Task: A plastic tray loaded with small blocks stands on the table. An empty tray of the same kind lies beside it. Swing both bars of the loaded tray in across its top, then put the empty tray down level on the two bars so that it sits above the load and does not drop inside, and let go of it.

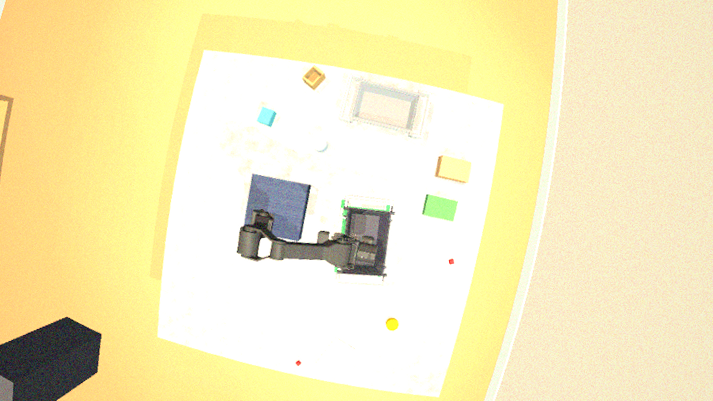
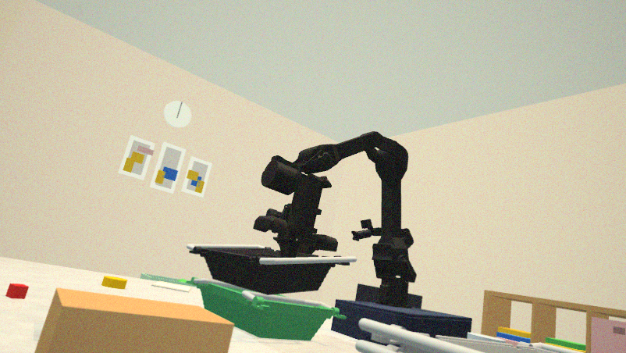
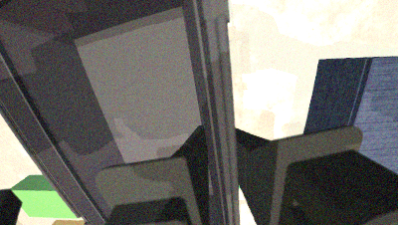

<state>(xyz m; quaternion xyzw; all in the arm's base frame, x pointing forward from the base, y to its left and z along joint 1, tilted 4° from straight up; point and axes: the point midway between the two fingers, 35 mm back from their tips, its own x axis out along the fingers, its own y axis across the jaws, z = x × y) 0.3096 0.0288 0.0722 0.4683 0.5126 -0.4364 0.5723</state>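
The black tray is 7 cm ahead of my gripper tip, 2 cm above it and 1 cm to the left of it. From my gripper tip the other things lie so: green block: 31 cm ahead, 21 cm to the left, 8 cm below; red bit: 43 cm ahead, 9 cm below, 2 cm to the left; yellow disc: 30 cm to the right, 28 cm ahead, 9 cm below.
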